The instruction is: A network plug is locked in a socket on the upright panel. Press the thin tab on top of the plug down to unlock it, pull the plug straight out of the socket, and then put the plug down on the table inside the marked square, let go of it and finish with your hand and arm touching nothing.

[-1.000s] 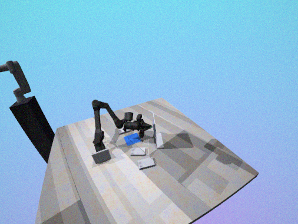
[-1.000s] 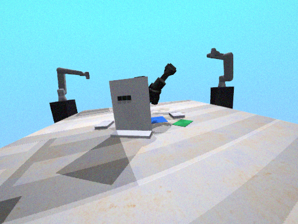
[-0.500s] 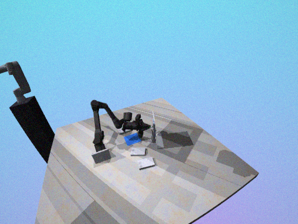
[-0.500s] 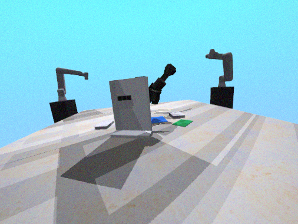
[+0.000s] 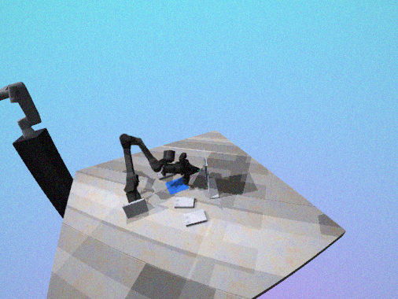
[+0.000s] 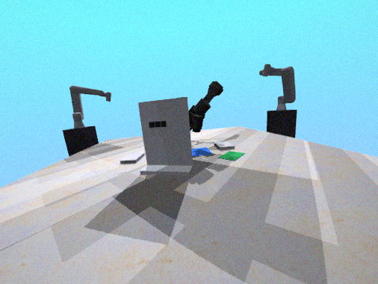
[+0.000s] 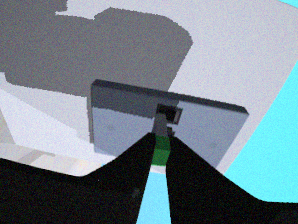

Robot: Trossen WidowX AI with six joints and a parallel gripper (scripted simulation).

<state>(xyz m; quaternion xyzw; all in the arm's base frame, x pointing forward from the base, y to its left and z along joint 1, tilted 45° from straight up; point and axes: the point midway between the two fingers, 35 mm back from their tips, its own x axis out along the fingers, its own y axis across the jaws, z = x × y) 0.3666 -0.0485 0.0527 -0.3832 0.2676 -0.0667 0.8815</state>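
The blue marked square is 15 cm below my gripper tip, 13 cm behind it and 11 cm to the left of it. Round my gripper tip: white upright panel: 5 cm below, 4 cm ahead, 2 cm to the right; then green patch: 24 cm to the left, 15 cm below, 3 cm behind.
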